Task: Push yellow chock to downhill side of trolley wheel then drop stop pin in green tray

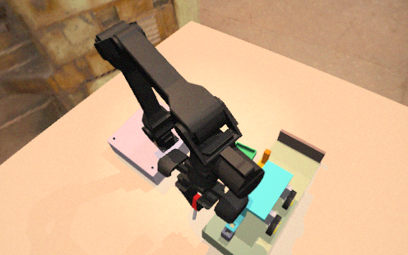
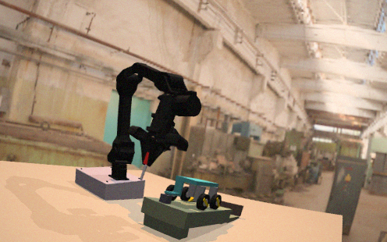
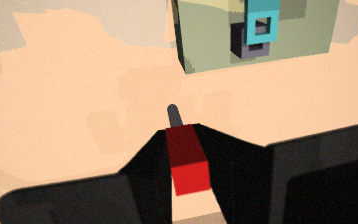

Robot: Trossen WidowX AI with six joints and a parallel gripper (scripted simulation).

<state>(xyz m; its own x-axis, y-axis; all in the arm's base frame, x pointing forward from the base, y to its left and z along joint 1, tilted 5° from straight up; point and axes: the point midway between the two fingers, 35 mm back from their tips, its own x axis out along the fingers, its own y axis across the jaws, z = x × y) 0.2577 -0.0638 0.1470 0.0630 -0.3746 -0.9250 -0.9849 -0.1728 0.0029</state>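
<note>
Now: the yellow chock 22 cm to the left of my gripper tip and 10 cm below it. Also, from my gripper tip: dark ramp lip 3 cm ahead, 39 cm to the left, 15 cm below; then cyan trolley 7 cm ahead, 15 cm to the left, 7 cm below; then red-headed stop pin right at my gripper tip.
</note>
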